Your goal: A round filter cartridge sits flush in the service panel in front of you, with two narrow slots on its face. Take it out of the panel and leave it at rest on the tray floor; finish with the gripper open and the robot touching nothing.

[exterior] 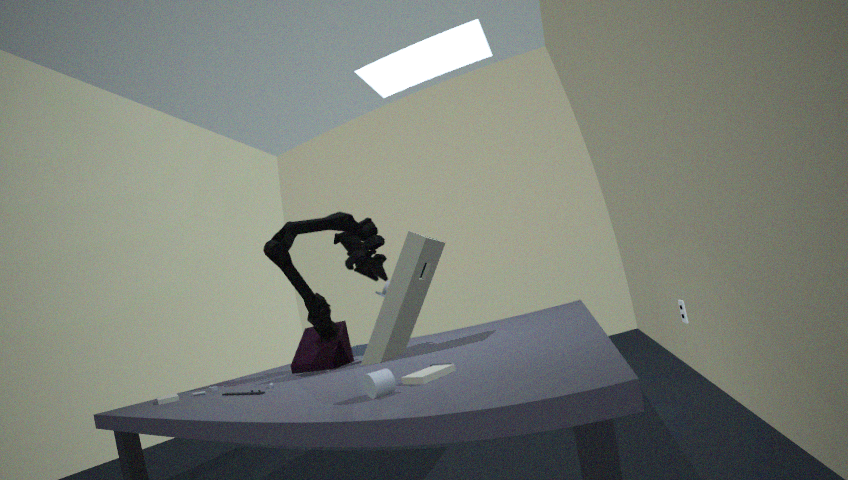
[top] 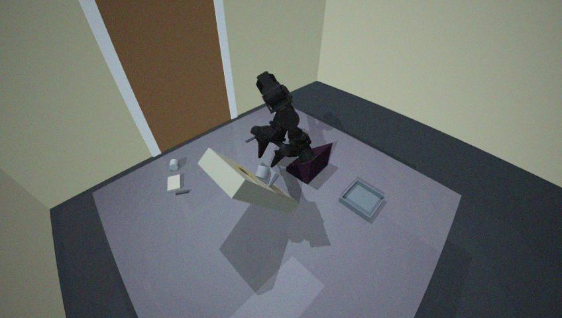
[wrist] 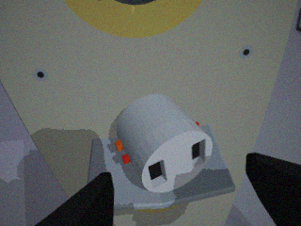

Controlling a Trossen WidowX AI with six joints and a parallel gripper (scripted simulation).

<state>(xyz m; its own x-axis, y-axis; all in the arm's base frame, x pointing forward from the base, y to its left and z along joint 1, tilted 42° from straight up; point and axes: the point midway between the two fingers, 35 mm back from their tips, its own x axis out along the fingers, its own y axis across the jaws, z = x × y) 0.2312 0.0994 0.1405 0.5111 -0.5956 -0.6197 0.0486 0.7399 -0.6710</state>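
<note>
Right now the round filter cartridge is 2 cm ahead of my gripper tip and 3 cm below it. From my gripper tip the other things lie so: grey shelf (1 cm ahead, 1 cm to the left, 7 cm below); then dark rod (23 cm ahead, 33 cm to the right, 25 cm below); then tray (29 cm behind, 31 cm to the left, 24 cm below).
</note>
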